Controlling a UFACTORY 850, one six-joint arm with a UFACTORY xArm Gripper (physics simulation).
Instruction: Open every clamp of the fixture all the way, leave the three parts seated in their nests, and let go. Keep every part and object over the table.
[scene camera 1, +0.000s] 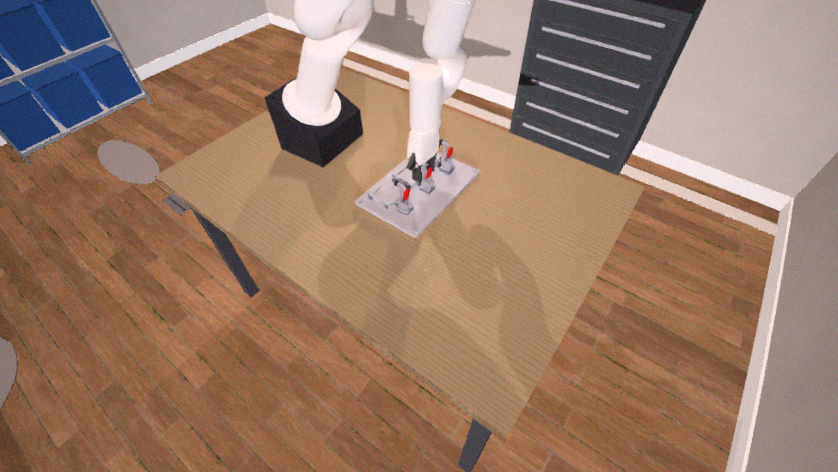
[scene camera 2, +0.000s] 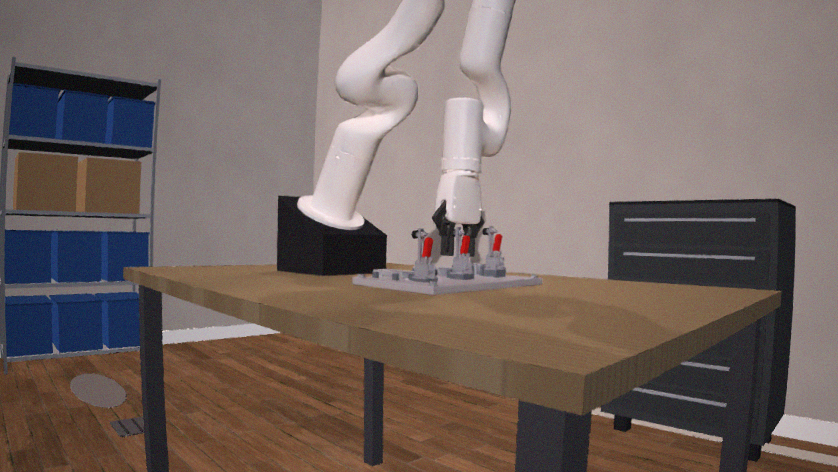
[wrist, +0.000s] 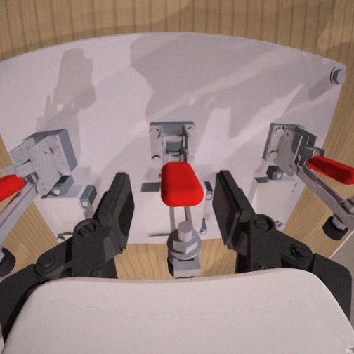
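Observation:
The pale fixture plate (scene camera 1: 416, 225) (scene camera 2: 510, 285) (wrist: 110, 85) carries three grey clamps with red handles. The middle clamp's handle (scene camera 1: 428, 172) (scene camera 2: 465, 244) (wrist: 181, 185) and the outer handles (scene camera 2: 427, 246) (scene camera 2: 497, 242) stand upright, and the clamp arms are raised with their black tips off the parts. In the wrist view, pale flat parts, one at the left (wrist: 62, 210), one in the middle (wrist: 150, 215) and one at the right (wrist: 270, 200), lie in their nests, partly hidden. My gripper (scene camera 1: 423, 174) (scene camera 2: 460, 246) (wrist: 172, 188) is open, its fingers either side of the middle clamp with gaps.
The fixture lies on the wooden table (scene camera 1: 527, 234) (scene camera 2: 645, 316). The black robot base (scene camera 1: 313, 134) (scene camera 2: 328, 252) stands beside it. A dark drawer cabinet (scene camera 1: 577, 90) (scene camera 2: 697, 237) and a rack of blue bins (scene camera 1: 126, 76) (scene camera 2: 35, 111) stand beyond the table.

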